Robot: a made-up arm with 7 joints. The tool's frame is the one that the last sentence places.
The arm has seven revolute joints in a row. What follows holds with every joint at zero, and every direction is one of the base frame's. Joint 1 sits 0.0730 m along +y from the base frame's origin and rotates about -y. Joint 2 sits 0.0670 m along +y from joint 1 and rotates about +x. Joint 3 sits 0.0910 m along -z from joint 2 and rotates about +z. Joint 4 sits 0.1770 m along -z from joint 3 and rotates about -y. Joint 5 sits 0.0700 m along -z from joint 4 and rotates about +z. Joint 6 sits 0.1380 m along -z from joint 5 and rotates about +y. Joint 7 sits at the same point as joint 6 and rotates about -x. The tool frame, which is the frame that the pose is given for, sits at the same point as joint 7; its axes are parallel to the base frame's.
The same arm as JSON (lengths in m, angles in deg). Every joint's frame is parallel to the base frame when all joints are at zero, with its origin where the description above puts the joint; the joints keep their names.
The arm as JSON. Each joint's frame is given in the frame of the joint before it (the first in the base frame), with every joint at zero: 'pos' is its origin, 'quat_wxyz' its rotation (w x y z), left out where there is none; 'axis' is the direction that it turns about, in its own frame. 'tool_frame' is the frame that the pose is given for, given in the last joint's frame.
{"length_unit": "m", "angle_unit": "deg", "joints": [{"joint": "joint 1", "pos": [0.0, 0.073, 0.0], "axis": [0.0, -1.0, 0.0]}, {"joint": "joint 2", "pos": [0.0, 0.067, 0.0], "axis": [1.0, 0.0, 0.0]}, {"joint": "joint 3", "pos": [0.0, 0.0, -0.091], "axis": [0.0, 0.0, 1.0]}, {"joint": "joint 4", "pos": [0.0, 0.0, -0.177], "axis": [0.0, -1.0, 0.0]}, {"joint": "joint 5", "pos": [0.0, 0.0, -0.07], "axis": [0.0, 0.0, 1.0]}, {"joint": "joint 6", "pos": [0.0, 0.0, -0.138], "axis": [0.0, 1.0, 0.0]}, {"joint": "joint 7", "pos": [0.0, 0.0, 0.0], "axis": [-1.0, 0.0, 0.0]}], "tool_frame": {"pos": [0.0, 0.0, 0.0]}}
